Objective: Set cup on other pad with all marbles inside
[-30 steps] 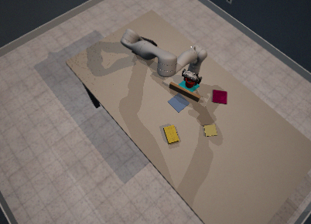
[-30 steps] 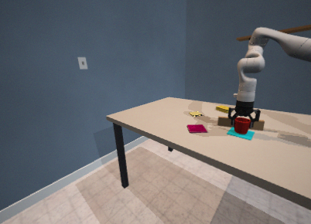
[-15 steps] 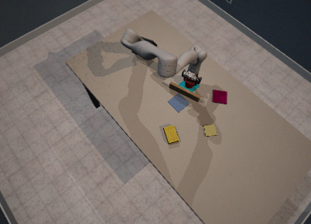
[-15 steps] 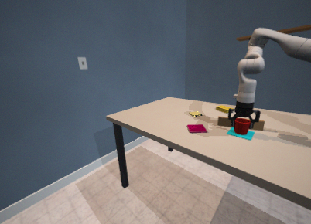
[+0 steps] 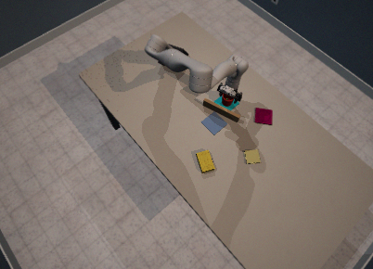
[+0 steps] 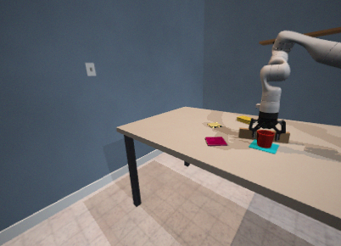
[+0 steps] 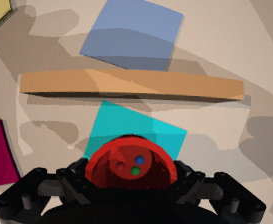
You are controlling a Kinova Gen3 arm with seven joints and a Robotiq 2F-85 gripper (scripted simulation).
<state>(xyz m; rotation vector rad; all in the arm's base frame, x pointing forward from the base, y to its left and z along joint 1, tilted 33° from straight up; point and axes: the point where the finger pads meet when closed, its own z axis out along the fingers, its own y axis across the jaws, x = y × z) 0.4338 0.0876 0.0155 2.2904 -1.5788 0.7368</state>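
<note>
My hand is 2 cm above the red cup. Round my hand: wooden rail: 2 cm ahead, 8 cm to the right, 3 cm below; teal pad: 5 cm below; blue pad: 5 cm ahead, 16 cm to the right, 5 cm below.
</note>
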